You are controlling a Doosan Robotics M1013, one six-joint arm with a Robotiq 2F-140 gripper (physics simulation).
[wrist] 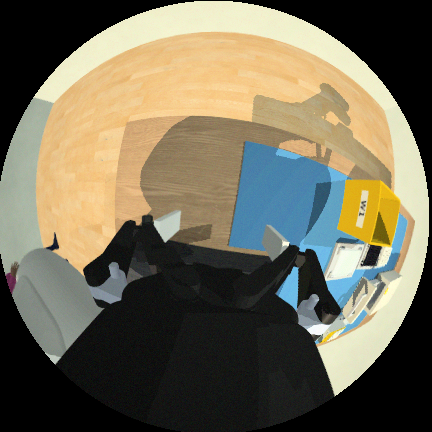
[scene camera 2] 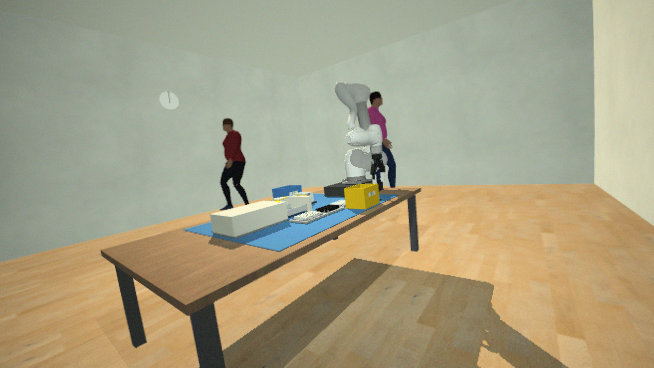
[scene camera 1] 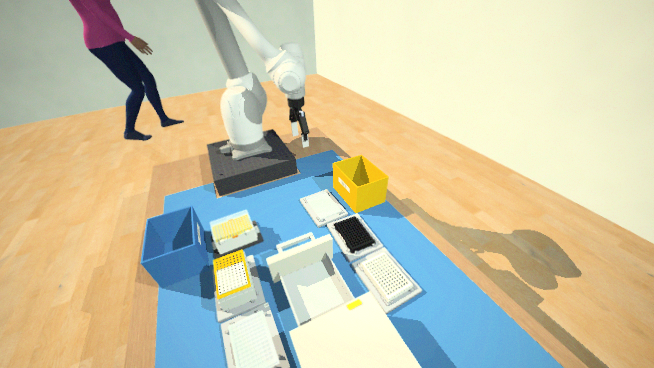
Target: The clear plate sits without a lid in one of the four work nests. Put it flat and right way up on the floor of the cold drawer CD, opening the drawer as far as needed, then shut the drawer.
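Frame: origin at the arm's base, x ahead, y left, z up, level; metres.
Where they show: gripper, fingertip midpoint: (wrist: 221,226) (scene camera 2: 379,182) (scene camera 1: 300,140); arm's base, link origin: (scene camera 2: 356,182) (scene camera 1: 249,147).
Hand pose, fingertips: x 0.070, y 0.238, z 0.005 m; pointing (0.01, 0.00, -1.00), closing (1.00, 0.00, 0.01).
Each offset is from my fingertips to the top centre of the thing. "pt": to the spot under its first point.
The clear plate @[0.754 m ahead, 0.423 m right, 0.056 m down] (scene camera 1: 253,340) lies flat and lidless in a nest at the near left of the blue mat in scene camera 1. The cold drawer CD @[pt 0.623 m ahead, 0.246 m right, 0.005 m down] (scene camera 1: 300,255) (scene camera 2: 301,201) (wrist: 359,301) stands open, pulled out of its white cabinet (scene camera 1: 350,335) (scene camera 2: 250,218) (wrist: 391,289), with its handle @[pt 0.568 m ahead, 0.241 m right, 0.008 m down] (scene camera 1: 295,241) facing the robot base. The visible part of the drawer floor @[0.768 m ahead, 0.243 m right, 0.065 m down] (scene camera 1: 322,292) is bare. My gripper (scene camera 1: 300,135) (scene camera 2: 377,181) (wrist: 221,226) is open and empty, above the far table end beside the robot base, well away from plate and drawer.
A yellow bin @[0.399 m ahead, 0.084 m left, 0.037 m up] (scene camera 1: 370,192) (scene camera 2: 361,197) (wrist: 365,210) and a blue bin @[0.401 m ahead, 0.563 m right, 0.037 m up] (scene camera 1: 172,247) (scene camera 2: 286,190) flank the mat. A bare nest @[pt 0.418 m ahead, 0.079 m right, 0.063 m down] (scene camera 1: 323,206), a black plate @[0.580 m ahead, 0.047 m right, 0.056 m down] (scene camera 1: 354,233) and a white plate @[0.751 m ahead, 0.049 m right, 0.056 m down] (scene camera 1: 387,275) line the right. Two tip racks @[pt 0.427 m ahead, 0.397 m right, 0.005 m down] (scene camera 1: 232,227) @[0.584 m ahead, 0.428 m right, 0.006 m down] (scene camera 1: 231,275) stand left of the drawer.
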